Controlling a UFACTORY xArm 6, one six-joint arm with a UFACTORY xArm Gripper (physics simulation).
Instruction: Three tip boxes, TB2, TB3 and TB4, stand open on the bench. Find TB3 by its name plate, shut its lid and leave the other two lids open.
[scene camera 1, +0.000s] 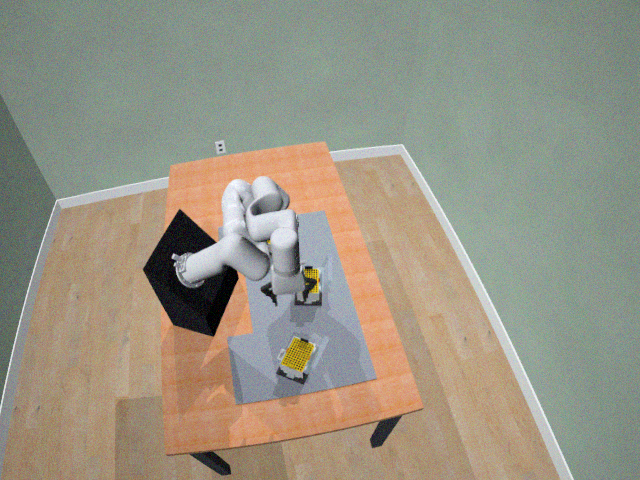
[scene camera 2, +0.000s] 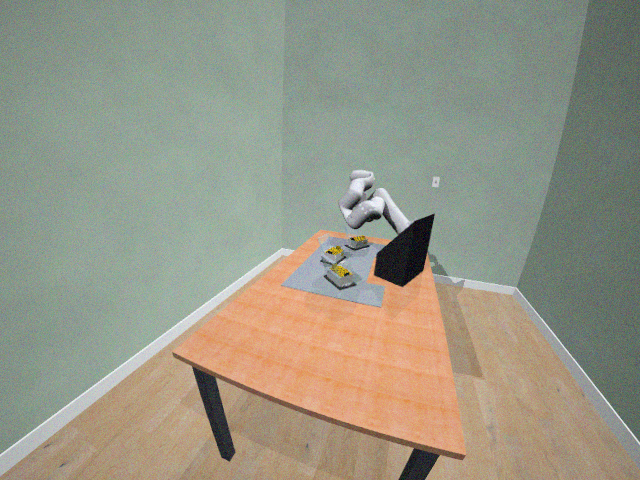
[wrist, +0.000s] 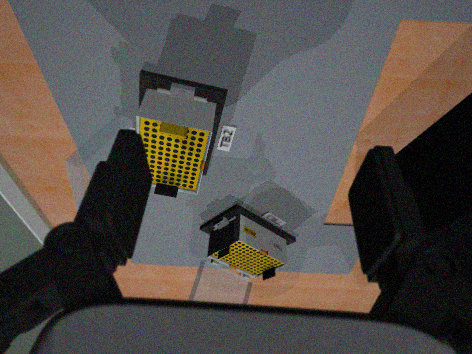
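Pixels of known places: gripper, between the fingertips: (scene camera 1: 290, 300) (wrist: 252, 162); arm's base, origin of its link: (scene camera 1: 190, 270) (scene camera 2: 407, 233).
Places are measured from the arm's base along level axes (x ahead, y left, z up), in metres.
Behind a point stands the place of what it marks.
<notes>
The TB2 box (scene camera 1: 314, 279) (scene camera 2: 334, 255) {x 0.401, y 0.063, z -0.179 m} (wrist: 175, 155) stands open in the middle, its name plate (wrist: 226, 138) {x 0.355, y 0.013, z -0.234 m} readable in the wrist view. The near box (scene camera 1: 298, 355) (scene camera 2: 340, 277) {x 0.306, y 0.331, z -0.169 m} stands open, its clear lid (scene camera 1: 321, 352) {x 0.387, y -0.353, z -0.094 m} tipped back; its plate (scene camera 1: 281, 354) {x 0.262, y -0.264, z -0.234 m} is unreadable. The far box (scene camera 2: 357, 242) (wrist: 250, 242) is open, its clear lid (wrist: 220, 282) {x 0.368, y 0.302, z -0.152 m} standing out behind it; its plate (wrist: 274, 219) {x 0.273, y 0.207, z -0.234 m} is blurred. The arm hides most of it in scene camera 1. No plate reads TB3. My gripper (scene camera 1: 290, 301) {x 0.321, y -0.205, z 0.019 m} (wrist: 252, 162) {x 0.321, y -0.205, z 0.019 m} is open and empty, above and beside TB2; scene camera 2 hides its fingers.
A grey mat (scene camera 1: 248, 384) {x 0.125, y -0.359, z -0.236 m} (scene camera 2: 305, 283) {x 0.476, y 0.348, z -0.236 m} lies under the boxes on the wooden table (scene camera 1: 201, 186) {x 0.012, y 0.741, z -0.239 m} (scene camera 2: 330, 351) {x 0.231, y 0.749, z -0.239 m}. The black pedestal (scene camera 1: 170, 294) {x -0.075, y -0.093, z 0.007 m} (scene camera 2: 403, 258) {x 0.012, y 0.188, z -0.081 m} carries the arm's base beside the mat. The arm reaches over the far part of the mat.
</notes>
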